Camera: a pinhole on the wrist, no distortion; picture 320 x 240 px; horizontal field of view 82.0 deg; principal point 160.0 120.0 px. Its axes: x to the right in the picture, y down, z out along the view. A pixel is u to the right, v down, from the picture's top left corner.
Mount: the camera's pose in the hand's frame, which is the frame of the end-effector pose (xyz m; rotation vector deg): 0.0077 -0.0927 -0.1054 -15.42 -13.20 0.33
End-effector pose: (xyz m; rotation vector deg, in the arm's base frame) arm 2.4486 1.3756 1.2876 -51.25 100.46 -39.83
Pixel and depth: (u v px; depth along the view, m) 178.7 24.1 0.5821
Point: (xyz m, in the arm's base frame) 3.0257 1.2839 1.3323
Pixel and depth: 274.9 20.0 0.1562
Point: 2.5471 1.2451 1.3285
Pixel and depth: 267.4 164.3 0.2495
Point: 2.5561 1.3110 1.1625
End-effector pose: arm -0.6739 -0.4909 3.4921 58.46 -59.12 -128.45
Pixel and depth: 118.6 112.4 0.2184
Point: -0.6943 -0.3638 3.5349
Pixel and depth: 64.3 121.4 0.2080
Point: -0.6398 -0.3422 3.5514
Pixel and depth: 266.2 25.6 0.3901
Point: -1.0584 -0.3125 3.4576
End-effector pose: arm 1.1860 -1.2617 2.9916 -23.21 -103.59 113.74
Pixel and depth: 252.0 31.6 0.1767
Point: 1.1056 -1.3175 3.1302
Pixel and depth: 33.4 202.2 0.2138
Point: 1.3201 -1.3862 2.9337
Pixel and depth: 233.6 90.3 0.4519
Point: 0.9382 -1.5487 3.0761
